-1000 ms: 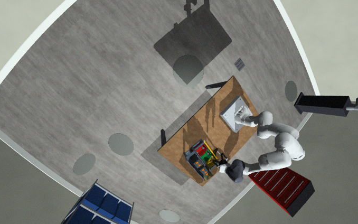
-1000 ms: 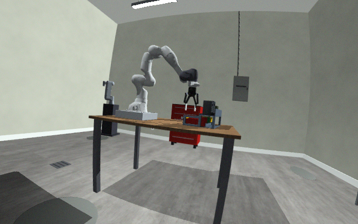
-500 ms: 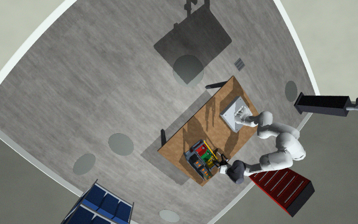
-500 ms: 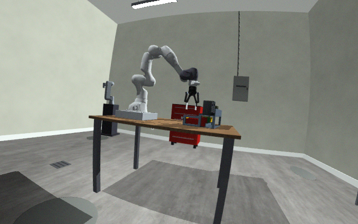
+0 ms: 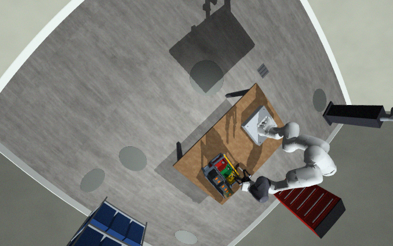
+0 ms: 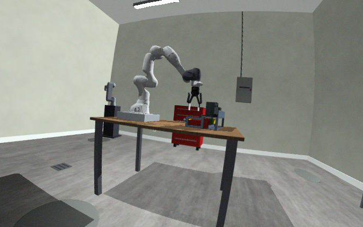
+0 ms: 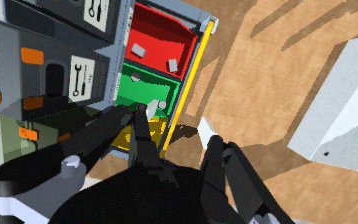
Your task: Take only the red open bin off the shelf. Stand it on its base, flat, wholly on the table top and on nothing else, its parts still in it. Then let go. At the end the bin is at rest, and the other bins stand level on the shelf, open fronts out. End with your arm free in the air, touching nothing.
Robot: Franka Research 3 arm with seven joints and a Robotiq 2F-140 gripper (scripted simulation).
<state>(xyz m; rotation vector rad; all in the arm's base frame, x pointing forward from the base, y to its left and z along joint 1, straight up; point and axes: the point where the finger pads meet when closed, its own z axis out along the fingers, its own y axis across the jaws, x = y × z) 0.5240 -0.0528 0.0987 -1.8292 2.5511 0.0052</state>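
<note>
Right now the yellow strip is 110 mm below my hand. Round my hand: yellow bin: 130 mm ahead, 70 mm to the left, 130 mm below; green bin: 100 mm ahead, 30 mm to the right, 130 mm below; red open bin: 60 mm ahead, 140 mm to the right, 130 mm below.
</note>
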